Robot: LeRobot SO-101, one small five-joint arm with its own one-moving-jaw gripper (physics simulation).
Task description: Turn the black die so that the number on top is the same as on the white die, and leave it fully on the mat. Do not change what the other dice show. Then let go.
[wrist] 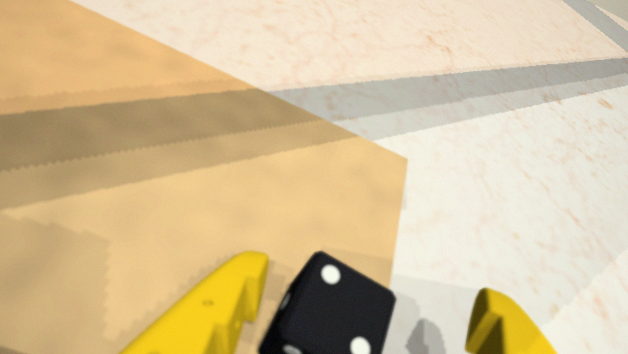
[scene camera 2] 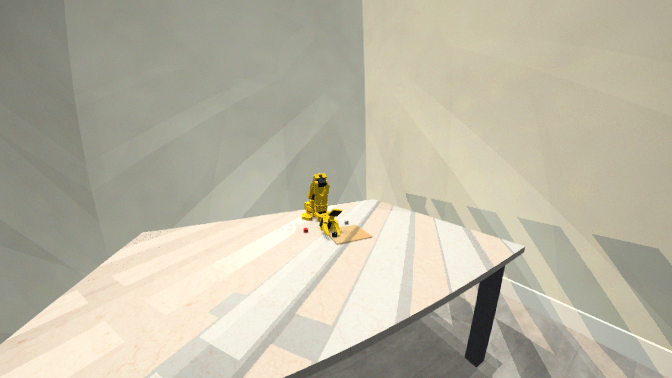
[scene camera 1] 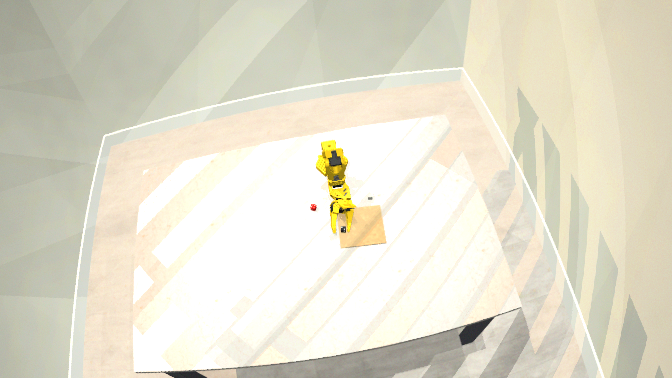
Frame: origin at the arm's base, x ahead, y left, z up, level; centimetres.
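Where they show: hand, tool point: [wrist: 264, 278] [scene camera 2: 338, 235] [scene camera 1: 347, 230]; arm's base, link origin: [scene camera 2: 314, 218] [scene camera 1: 332, 169].
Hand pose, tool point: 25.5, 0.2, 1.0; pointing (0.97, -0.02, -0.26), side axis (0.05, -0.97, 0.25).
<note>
Each offset is from my tool point to the top centre of the thing, as dx, dy, dz. Level surfaces: height alone.
The black die @(-0.5, -1.2, +1.1) [scene camera 1: 343, 229] [scene camera 2: 334, 234] [wrist: 330, 310] is at the mat's edge, near a corner. Its large face in the wrist view shows two white pips; parts of other faces show at left and bottom. It hides part of the mat's edge there, so I cannot tell whether it is fully on the mat @(-1.1, +4.4, -0.6) [scene camera 1: 367, 227] [scene camera 2: 356, 234] [wrist: 200, 205]. My gripper [scene camera 1: 342, 232] [scene camera 2: 333, 235] [wrist: 370, 275] is open, with the die between its jaws and a gap on each side, wider on the right. The white die @(-11.2, +9.6, +0.7) [scene camera 1: 370, 198] [scene camera 2: 346, 222] stands off the mat; its number is too small to read.
A red die @(-10.8, -9.0, +0.7) [scene camera 1: 313, 207] [scene camera 2: 305, 230] lies on the table left of the arm in both scene views. The white die is to the arm's right, behind the mat. Striped light and shadow cross the table @(dz -1.0) [scene camera 1: 240, 240] [scene camera 2: 260, 280] [wrist: 500, 175].
</note>
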